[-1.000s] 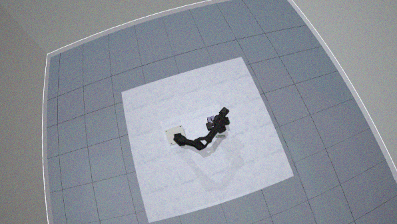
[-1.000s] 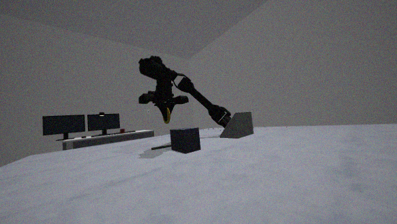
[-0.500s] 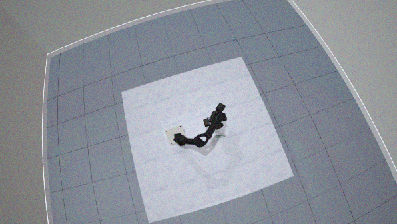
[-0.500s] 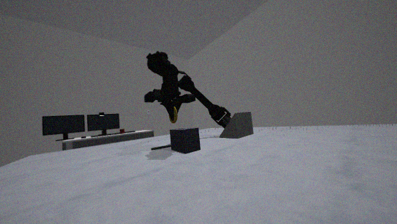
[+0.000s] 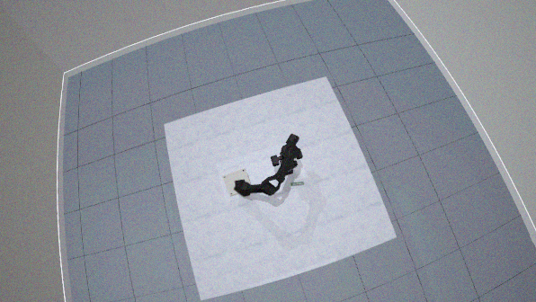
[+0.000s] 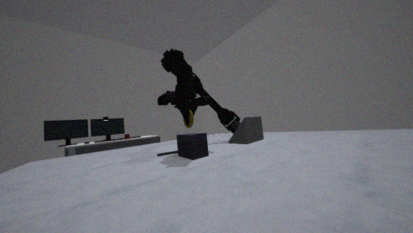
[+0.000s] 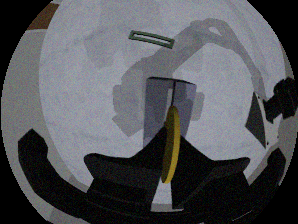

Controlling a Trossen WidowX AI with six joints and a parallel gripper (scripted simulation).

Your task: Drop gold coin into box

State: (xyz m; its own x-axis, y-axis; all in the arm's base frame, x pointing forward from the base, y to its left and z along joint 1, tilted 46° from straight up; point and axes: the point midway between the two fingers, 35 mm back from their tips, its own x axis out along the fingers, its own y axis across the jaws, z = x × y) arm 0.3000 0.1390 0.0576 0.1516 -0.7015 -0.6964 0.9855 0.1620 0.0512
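My gripper tip is 20 mm below the gold coin.
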